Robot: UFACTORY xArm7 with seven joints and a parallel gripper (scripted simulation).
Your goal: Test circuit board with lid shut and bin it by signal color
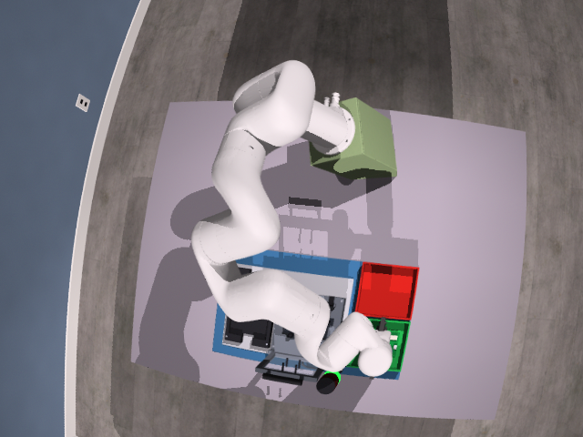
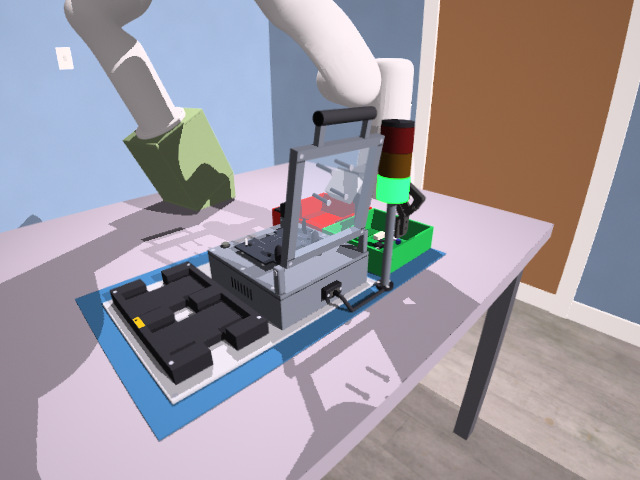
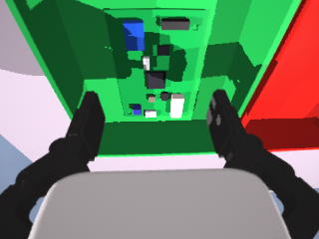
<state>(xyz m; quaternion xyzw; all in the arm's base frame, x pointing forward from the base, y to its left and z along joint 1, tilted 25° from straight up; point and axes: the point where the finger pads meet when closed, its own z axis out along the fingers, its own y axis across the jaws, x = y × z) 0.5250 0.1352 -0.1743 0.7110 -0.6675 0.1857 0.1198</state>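
Now: hand 40 mm above the green bin. Round my hand: red bin (150 mm behind, 10 mm to the right, 40 mm below); plate (30 mm behind, 200 mm to the right, 20 mm above); green circuit board (40 mm below).
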